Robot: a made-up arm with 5 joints.
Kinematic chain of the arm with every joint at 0, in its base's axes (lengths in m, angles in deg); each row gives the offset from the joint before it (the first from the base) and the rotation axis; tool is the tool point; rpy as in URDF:
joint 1: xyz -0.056 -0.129 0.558 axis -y
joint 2: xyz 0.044 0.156 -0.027 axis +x
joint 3: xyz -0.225 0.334 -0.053 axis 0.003 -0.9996 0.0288
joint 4: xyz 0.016 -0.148 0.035 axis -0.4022 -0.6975 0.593
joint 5: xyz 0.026 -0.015 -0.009 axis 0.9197 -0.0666 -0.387
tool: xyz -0.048 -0.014 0.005 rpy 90 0 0
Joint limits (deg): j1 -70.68..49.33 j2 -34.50..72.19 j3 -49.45..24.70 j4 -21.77..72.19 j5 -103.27..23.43
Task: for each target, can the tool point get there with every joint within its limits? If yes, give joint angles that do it. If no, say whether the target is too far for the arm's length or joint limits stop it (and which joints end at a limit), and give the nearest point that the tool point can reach.
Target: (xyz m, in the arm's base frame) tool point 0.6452 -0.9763 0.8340
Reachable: no: too far | nearest point 0.0136 0.0692 0.7662 | short by 1.223 m
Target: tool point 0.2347 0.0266 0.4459
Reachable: no: joint limits stop it (at a limit: joint 1, joint 2, joint 3, joint 4) | nearest point -0.0374 0.1273 0.3565 | short by 0.304 m
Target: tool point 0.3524 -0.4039 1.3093
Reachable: no: too far | nearest point 0.0031 0.0737 0.7938 | short by 0.785 m
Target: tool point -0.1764 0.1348 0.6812
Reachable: yes | joints -17.99 55.93 -33.68 50.91 -1.58
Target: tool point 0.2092 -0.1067 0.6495
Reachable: no: joint limits stop it (at a limit: joint 1, joint 2, joint 5) | nearest point 0.0192 0.0781 0.7415 | short by 0.281 m
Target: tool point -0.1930 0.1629 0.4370
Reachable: yes | joints 9.26 -25.79 -20.38 55.95 -52.92
